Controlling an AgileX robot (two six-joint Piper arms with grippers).
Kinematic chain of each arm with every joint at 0, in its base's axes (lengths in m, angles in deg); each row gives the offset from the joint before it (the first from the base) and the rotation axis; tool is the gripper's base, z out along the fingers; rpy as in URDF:
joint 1: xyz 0 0 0.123 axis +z
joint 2: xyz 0 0 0 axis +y
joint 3: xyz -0.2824 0 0.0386 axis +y
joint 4: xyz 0.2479 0 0.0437 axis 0.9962 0 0.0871
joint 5: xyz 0 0 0 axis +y
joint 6: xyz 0.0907 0 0.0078 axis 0.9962 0 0.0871
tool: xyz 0 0 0 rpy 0 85 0
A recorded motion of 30 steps. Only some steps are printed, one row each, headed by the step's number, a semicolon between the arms.
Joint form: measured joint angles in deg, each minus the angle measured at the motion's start. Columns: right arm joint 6, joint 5, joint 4, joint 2, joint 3, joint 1; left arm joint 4, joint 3, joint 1, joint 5, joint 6, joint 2.
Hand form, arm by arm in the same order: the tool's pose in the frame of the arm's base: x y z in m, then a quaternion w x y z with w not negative. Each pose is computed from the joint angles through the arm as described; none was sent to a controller.
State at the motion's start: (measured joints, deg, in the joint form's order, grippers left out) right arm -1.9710 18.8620 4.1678 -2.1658 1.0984 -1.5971; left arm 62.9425 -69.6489 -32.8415 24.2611 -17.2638 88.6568
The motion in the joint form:
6: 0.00 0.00 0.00 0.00 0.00 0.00; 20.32 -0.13 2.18 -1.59 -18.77 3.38
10: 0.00 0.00 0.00 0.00 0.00 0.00; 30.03 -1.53 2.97 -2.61 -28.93 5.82
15: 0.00 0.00 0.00 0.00 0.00 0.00; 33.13 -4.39 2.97 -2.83 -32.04 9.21
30: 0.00 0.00 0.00 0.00 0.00 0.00; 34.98 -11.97 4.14 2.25 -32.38 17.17
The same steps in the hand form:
6: 0.0522 0.0007 0.1790 0.62416 0.01701 0.78103 0.01123; 0.3391 -0.1604 0.3215 0.53436 0.41484 0.69741 0.23662
10: 0.0522 0.0007 0.1790 0.62416 0.01701 0.78103 0.01123; 0.3518 -0.1632 0.3187 0.55446 0.40399 0.68820 0.23610
15: 0.0522 0.0007 0.1790 0.62416 0.01701 0.78103 0.01123; 0.3657 -0.1717 0.3133 0.55930 0.40397 0.68464 0.23507
30: 0.0522 0.0007 0.1790 0.62416 0.01701 0.78103 0.01123; 0.4026 -0.1744 0.3009 0.54950 0.37949 0.68858 0.28266

